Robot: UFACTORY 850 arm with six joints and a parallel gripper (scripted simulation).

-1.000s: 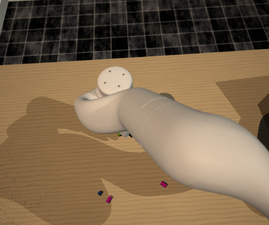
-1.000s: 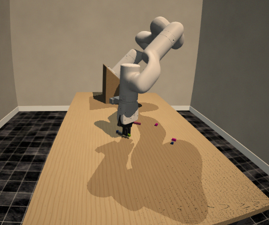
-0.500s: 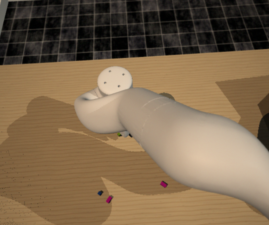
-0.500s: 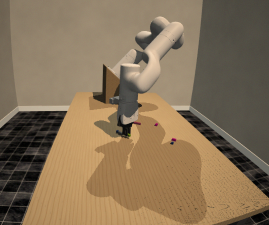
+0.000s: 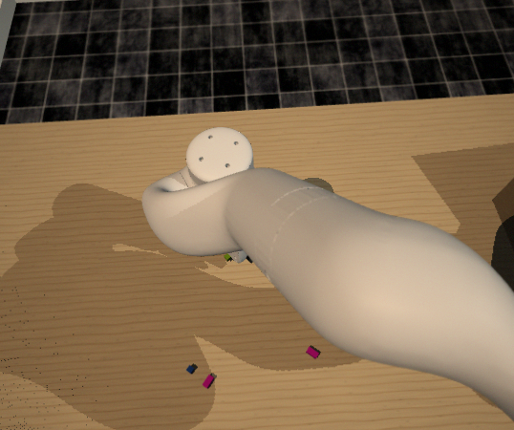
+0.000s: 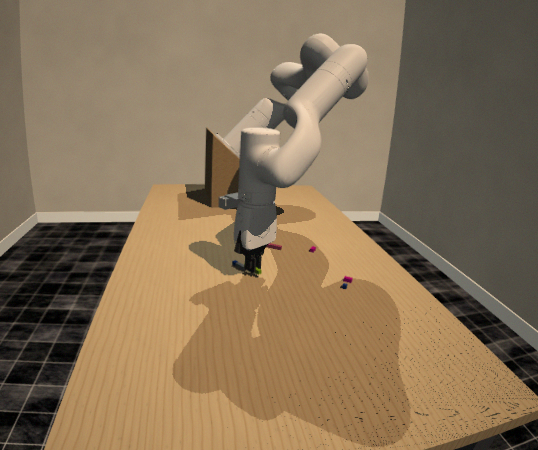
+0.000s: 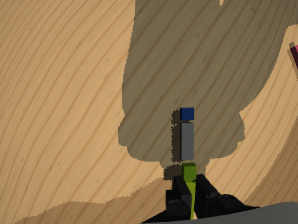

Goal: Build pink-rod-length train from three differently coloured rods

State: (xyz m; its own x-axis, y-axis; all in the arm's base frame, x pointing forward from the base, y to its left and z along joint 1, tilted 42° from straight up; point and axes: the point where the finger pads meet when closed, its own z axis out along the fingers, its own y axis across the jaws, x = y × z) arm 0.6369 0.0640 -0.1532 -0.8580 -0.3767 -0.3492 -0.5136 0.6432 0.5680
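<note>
Right now the grey rod is 40 mm behind my hand, 20 mm to the right of it and 30 mm below it. From my hand the other things lie so: lime rod 20 mm below; then pink rod 160 mm behind, 80 mm to the left, 30 mm below.
</note>
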